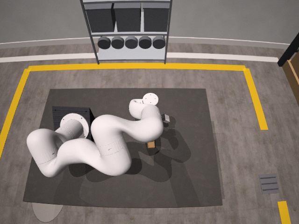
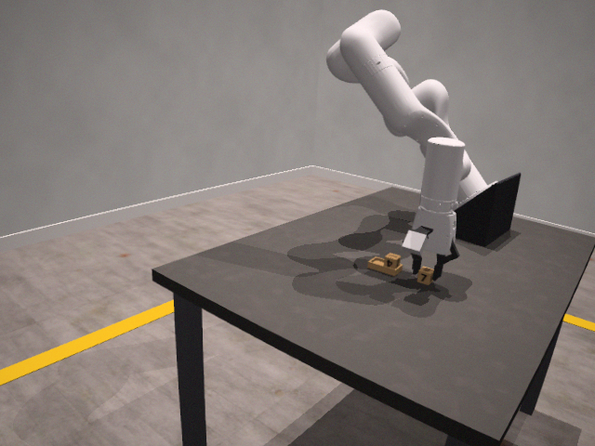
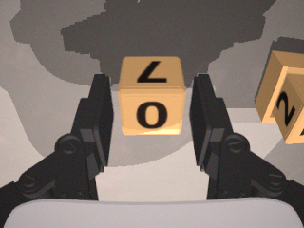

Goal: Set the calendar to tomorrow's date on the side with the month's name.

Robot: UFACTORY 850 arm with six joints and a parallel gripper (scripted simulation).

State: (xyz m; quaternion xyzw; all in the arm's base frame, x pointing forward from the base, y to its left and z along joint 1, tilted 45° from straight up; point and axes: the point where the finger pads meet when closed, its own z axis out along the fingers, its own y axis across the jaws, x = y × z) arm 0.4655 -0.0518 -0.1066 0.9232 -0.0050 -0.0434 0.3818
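Right now the calendar cube is 2 cm below my hand. Also, from my hand: wooden tray: 11 cm to the right, 3 cm below.
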